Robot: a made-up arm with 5 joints. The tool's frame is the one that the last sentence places.
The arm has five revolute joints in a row. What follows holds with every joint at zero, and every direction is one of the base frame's.
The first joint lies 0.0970 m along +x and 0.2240 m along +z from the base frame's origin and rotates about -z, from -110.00 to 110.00 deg.
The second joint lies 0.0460 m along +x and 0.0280 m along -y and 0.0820 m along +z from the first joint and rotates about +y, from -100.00 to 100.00 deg.
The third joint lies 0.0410 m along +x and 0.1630 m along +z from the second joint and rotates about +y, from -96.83 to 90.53 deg.
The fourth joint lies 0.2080 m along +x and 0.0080 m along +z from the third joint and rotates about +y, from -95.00 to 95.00 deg.
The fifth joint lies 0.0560 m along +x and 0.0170 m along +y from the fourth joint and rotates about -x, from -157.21 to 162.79 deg.
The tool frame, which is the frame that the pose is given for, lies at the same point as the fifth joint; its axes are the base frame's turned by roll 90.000, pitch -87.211 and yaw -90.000 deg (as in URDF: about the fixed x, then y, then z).
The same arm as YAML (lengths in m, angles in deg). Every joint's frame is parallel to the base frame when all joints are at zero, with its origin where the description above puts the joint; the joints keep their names.
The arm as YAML. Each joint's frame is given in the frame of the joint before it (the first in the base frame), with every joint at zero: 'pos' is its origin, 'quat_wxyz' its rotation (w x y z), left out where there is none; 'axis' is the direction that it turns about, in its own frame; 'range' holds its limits. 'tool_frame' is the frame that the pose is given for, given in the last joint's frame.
length_unit: m
angle_unit: deg
joints:
  - joint: joint 1
    pos: [0.097, 0.0, 0.224]
    axis: [0.0, 0.0, -1.0]
    range: [-110.0, 110.0]
  - joint: joint 2
    pos: [0.046, -0.028, 0.082]
    axis: [0.0, 1.0, 0.0]
    range: [-100.0, 100.0]
  - joint: joint 3
    pos: [0.041, 0.0, 0.163]
    axis: [0.0, 1.0, 0.0]
    range: [-96.83, 90.53]
  - joint: joint 4
    pos: [0.208, 0.0, 0.008]
    axis: [0.0, 1.0, 0.0]
    range: [-95.0, 95.0]
  - joint: joint 5
    pos: [0.056, 0.017, 0.0]
    axis: [-1.0, 0.0, 0.0]
    range: [-157.21, 162.79]
tool_frame:
  pos: [0.0, 0.0, 0.0]
  quat_wxyz: [0.706897, 0.017208, -0.706897, -0.017208]

